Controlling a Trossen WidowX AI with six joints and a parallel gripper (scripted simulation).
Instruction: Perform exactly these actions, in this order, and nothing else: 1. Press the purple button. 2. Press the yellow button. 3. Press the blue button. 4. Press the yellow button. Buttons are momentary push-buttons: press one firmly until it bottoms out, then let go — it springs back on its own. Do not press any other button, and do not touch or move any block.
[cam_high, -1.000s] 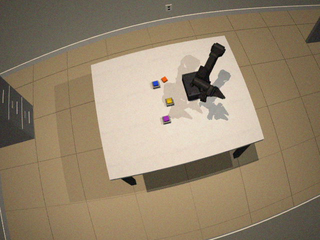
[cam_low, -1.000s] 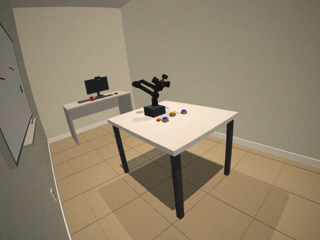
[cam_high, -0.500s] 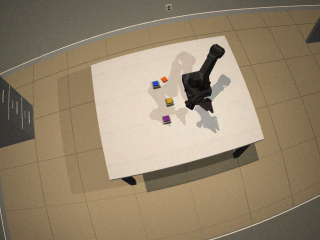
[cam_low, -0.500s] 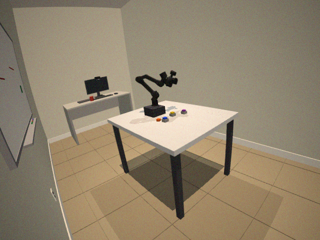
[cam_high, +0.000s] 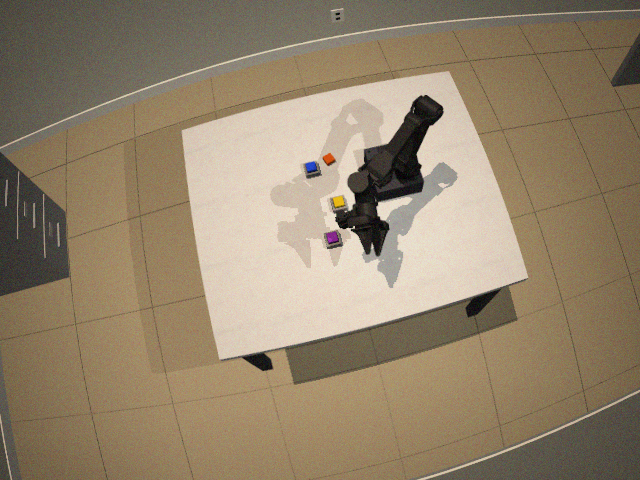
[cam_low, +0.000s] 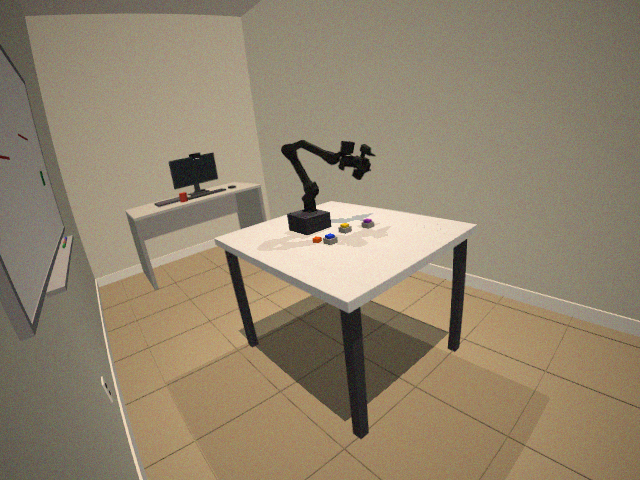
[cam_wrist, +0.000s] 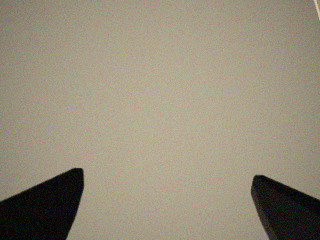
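Now: gripper tip 270 mm above the purple button, 180 mm to the left of it and 80 mm short of it. From my gripper tip the other things lie so: orange block 460 mm to the right, 300 mm below; blue button 440 mm to the right, 270 mm below, 70 mm ahead; yellow button 290 mm to the right, 270 mm below, 20 mm ahead.
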